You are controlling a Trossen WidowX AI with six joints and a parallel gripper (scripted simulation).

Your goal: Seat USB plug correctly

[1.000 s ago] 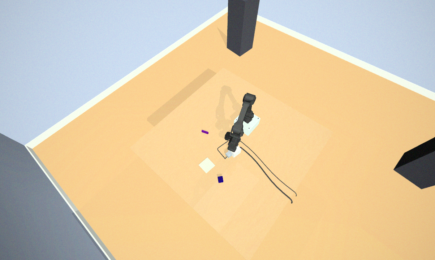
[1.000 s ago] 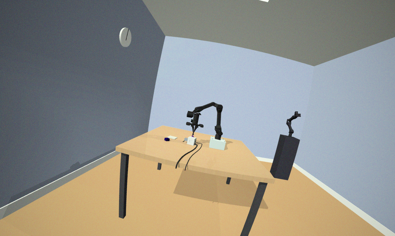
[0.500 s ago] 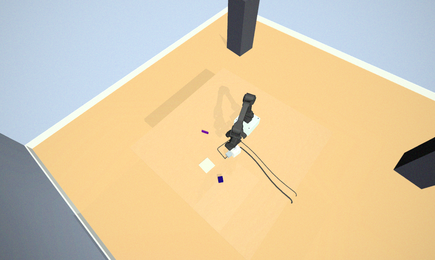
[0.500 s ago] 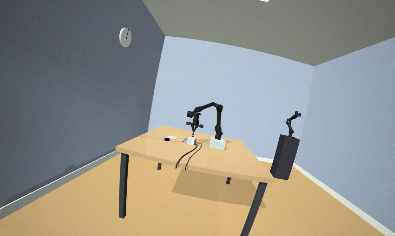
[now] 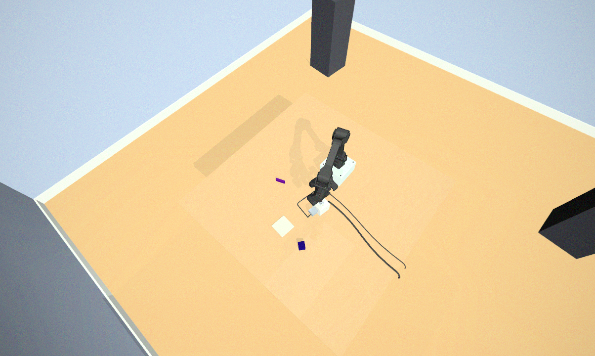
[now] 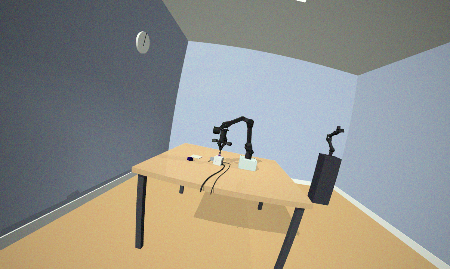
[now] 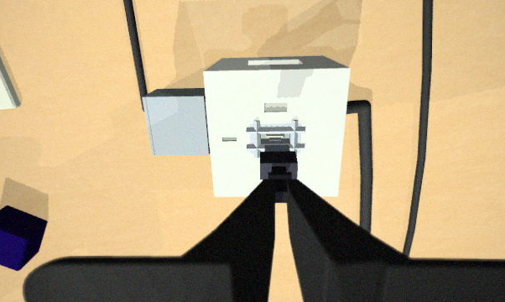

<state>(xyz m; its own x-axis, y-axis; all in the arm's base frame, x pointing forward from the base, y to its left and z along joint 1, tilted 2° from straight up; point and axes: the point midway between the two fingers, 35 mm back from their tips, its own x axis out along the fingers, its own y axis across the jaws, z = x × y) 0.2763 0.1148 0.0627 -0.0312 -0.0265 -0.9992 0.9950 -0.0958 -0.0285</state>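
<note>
Now: the USB plug 2 cm below my gripper tip. Also, from my gripper tip: USB socket: 7 cm below; dark blue block: 25 cm ahead, 12 cm below, 10 cm to the left; white pad: 25 cm ahead, 13 cm below, 7 cm to the right.
</note>
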